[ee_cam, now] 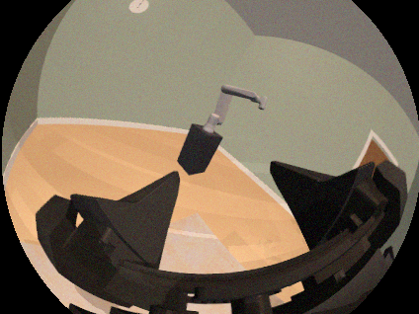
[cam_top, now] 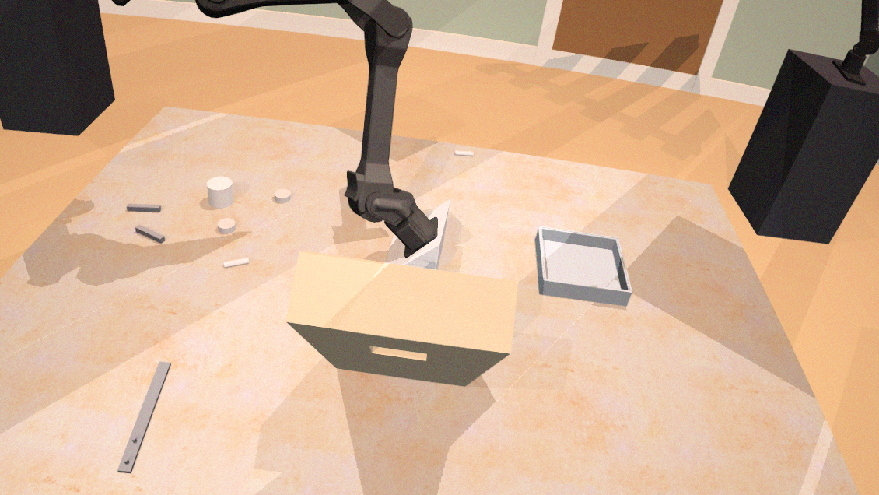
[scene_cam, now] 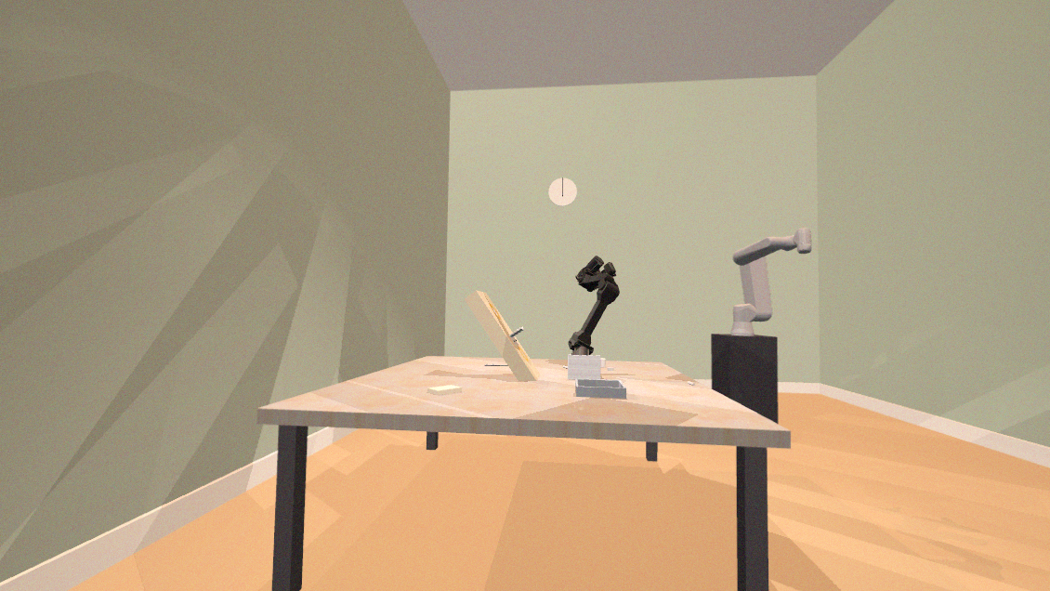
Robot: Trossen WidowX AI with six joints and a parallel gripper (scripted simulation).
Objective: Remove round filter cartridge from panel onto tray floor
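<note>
Now: gripper tip 550 mm short of the round filter cartridge, 480 mm to the right of it and 180 mm above it. Round my gripper tip: tan service panel (510 mm ahead, 480 mm to the left, 260 mm below); grey tray (160 mm ahead, 780 mm to the left, 420 mm below).
</note>
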